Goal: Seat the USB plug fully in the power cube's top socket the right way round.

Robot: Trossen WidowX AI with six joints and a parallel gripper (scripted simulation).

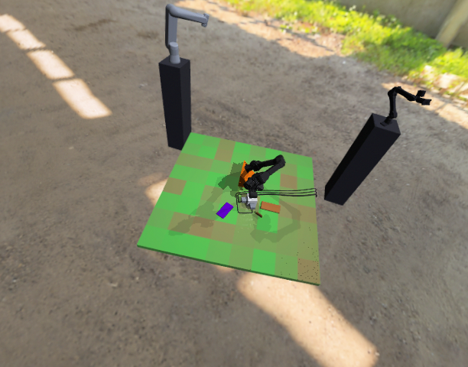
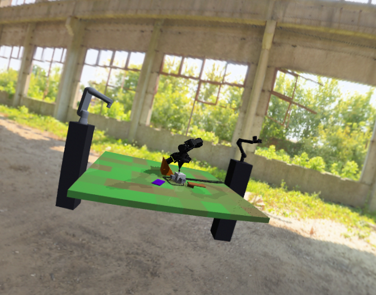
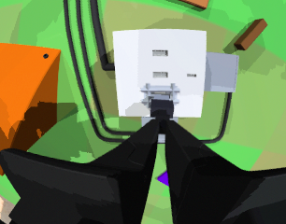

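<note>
Right now the metal USB socket is 50 mm below my gripper tip. From my gripper tip the other things lie so: black USB plug 20 mm below; orange-brown flat block 190 mm to the left, 120 mm below, 30 mm behind; brown stick 120 mm to the left, 110 mm below, 90 mm ahead.
</note>
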